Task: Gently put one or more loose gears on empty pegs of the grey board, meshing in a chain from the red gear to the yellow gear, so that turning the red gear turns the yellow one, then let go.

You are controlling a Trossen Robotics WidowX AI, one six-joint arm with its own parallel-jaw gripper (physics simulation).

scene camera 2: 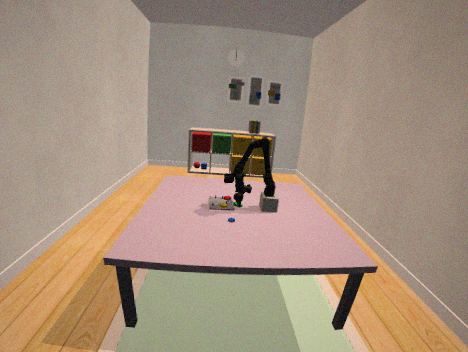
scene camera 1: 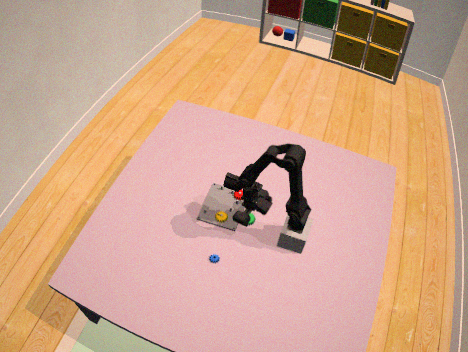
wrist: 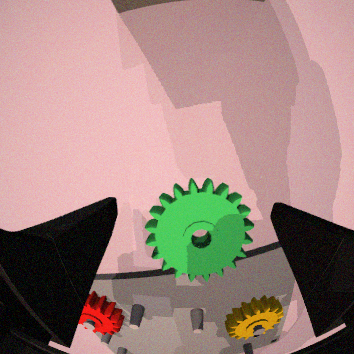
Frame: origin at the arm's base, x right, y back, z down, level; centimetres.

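Seen in the pictures: gripper, fingertip midpoint: [scene camera 2: 240,203] [scene camera 1: 251,218] [wrist: 198,208]; arm's base, origin of the base link: [scene camera 2: 269,194] [scene camera 1: 296,224].
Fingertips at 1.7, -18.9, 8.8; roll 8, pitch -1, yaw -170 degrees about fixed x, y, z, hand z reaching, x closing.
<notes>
Offsets run from my fingertips to a thing's top centre, as dx, dy, dz. Level surfaces: height alone.
The green gear @(+0.0, -1.8, -0.5) [scene camera 1: 251,219] [scene camera 2: 238,204] [wrist: 172,227] lies flat beside the grey board @(+2.1, -13.6, -1.3) [scene camera 1: 216,201] [scene camera 2: 215,203] [wrist: 160,330], on the arm-base side, overlapping the board's edge in the wrist view. My gripper [wrist: 198,208] is open and empty, its fingers apart on either side of the green gear. The red gear @(+9.9, -9.5, -0.7) [scene camera 1: 238,194] [scene camera 2: 227,197] [wrist: 102,315] and yellow gear @(-4.3, -11.9, -0.8) [scene camera 1: 221,216] [scene camera 2: 223,205] [wrist: 255,320] sit on the board. Bare pegs @(+5.7, -9.0, -1.1) [wrist: 137,316] stand between them. The small blue gear @(-23.7, -6.3, +0.1) [scene camera 1: 214,258] [scene camera 2: 231,220] lies apart on the table.
The arm's base block [scene camera 1: 292,239] [scene camera 2: 269,202] stands on the pink table @(dz +1.8) [scene camera 1: 310,300] [scene camera 2: 300,240] to the right of the board. A shelf unit with coloured bins stands far off by the back wall. Arm shadows fall over the board and table.
</notes>
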